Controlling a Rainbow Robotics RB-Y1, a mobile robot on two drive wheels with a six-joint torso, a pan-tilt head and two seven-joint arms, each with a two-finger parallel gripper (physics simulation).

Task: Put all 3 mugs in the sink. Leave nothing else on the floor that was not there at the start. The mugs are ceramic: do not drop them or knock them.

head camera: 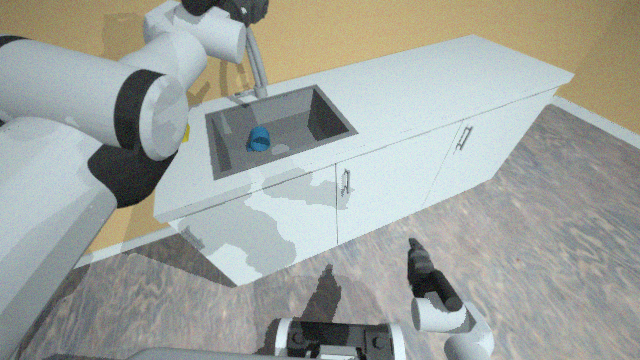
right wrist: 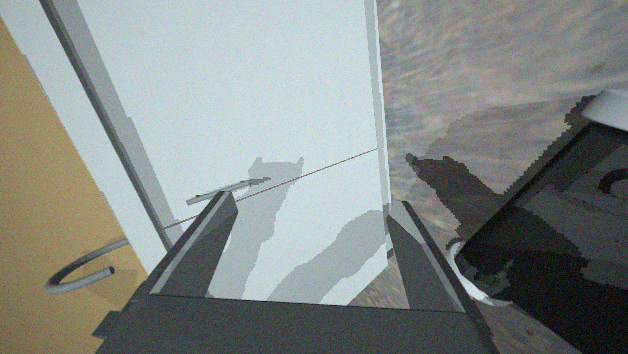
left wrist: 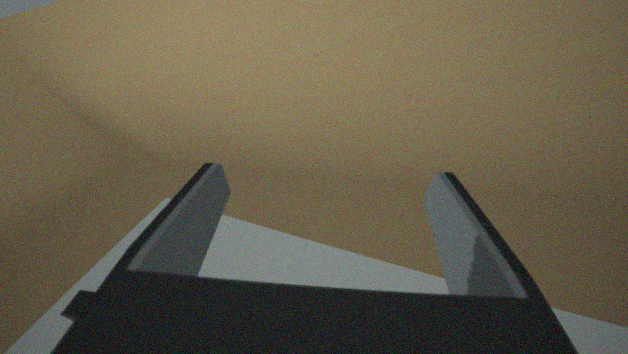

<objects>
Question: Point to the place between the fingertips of my right gripper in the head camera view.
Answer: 411, 254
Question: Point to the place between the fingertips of my left gripper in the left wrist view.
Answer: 324, 182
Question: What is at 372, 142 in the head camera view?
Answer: A white counter.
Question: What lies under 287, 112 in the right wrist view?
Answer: A white counter.
</objects>
